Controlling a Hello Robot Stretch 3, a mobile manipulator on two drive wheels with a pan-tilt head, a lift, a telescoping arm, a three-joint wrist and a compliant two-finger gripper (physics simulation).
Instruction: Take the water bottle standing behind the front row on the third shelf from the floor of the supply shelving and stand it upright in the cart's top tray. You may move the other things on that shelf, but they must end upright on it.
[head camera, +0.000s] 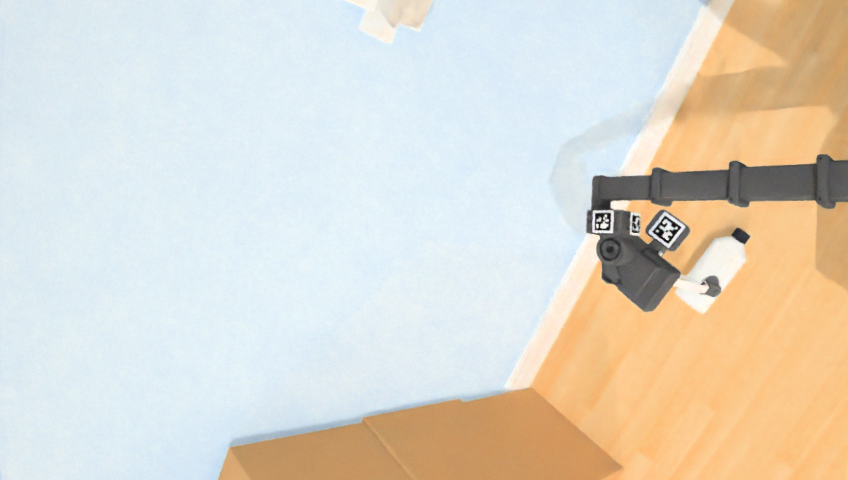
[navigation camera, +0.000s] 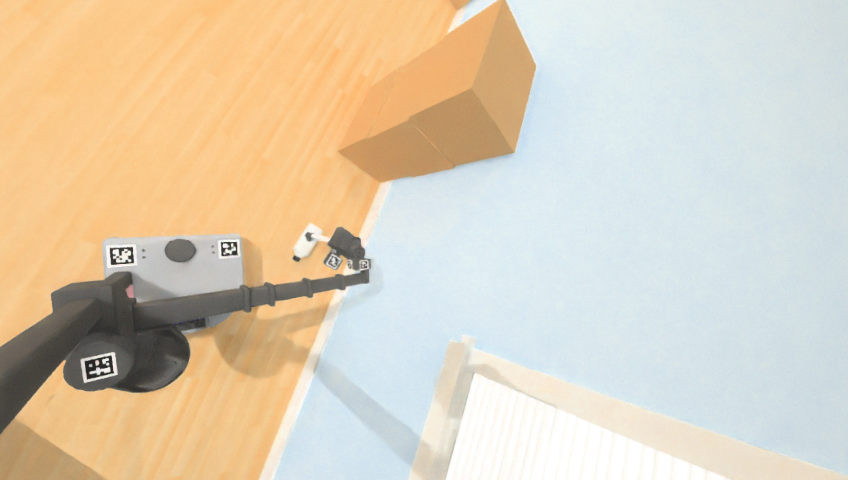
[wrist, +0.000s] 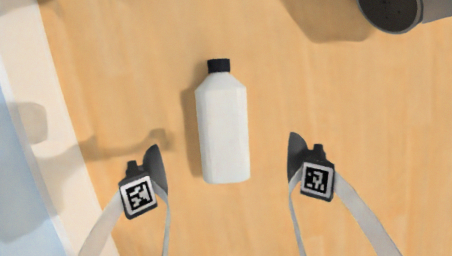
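Seen in the pictures: gripper, fingertip midpoint: (head camera: 689, 268) (navigation camera: 319, 243); robot's base, origin of the base link: (navigation camera: 180, 249).
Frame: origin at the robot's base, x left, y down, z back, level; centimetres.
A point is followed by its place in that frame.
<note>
A white bottle with a black cap (head camera: 727, 256) {x -41.4, y -4.6, z 2.9 cm} (navigation camera: 304, 246) {x -42.6, y -4.6, z 1.8 cm} (wrist: 223, 130) lies on its side on the wood floor; whether it is the task's water bottle I cannot tell. My gripper (head camera: 687, 273) {x -44.3, y -16.6, z 0.3 cm} (navigation camera: 321, 242) {x -44.3, y -16.6, z 0.3 cm} (wrist: 225, 156) {x -44.3, y -16.6, z 0.3 cm} is open and empty, pointing down above the bottle. In the wrist view the fingertips stand apart on either side of the bottle's lower half, clear of it. In the head view one fingertip overlaps the bottle and the other is hidden. The supply shelving and the cart's top tray do not show in these views.
Large brown boxes or cabinets (head camera: 493, 434) {x -77.8, y -27.9, z -35.2 cm} (navigation camera: 440, 101) {x -62.1, y -69.3, z -44.6 cm} stand by the edge of the blue floor (head camera: 297, 208) {x -70.7, y -82.4, z 5.0 cm} (navigation camera: 654, 208) {x -78.1, y -119.9, z -8.8 cm}. My grey base (navigation camera: 172, 279) {x 2.4, y -16.0, z 8.4 cm} is beside the bottle, on the arm's side. A beige-framed white ribbed panel (navigation camera: 535, 434) {x -52.1, y -103.4, z 38.9 cm} is at lower right.
</note>
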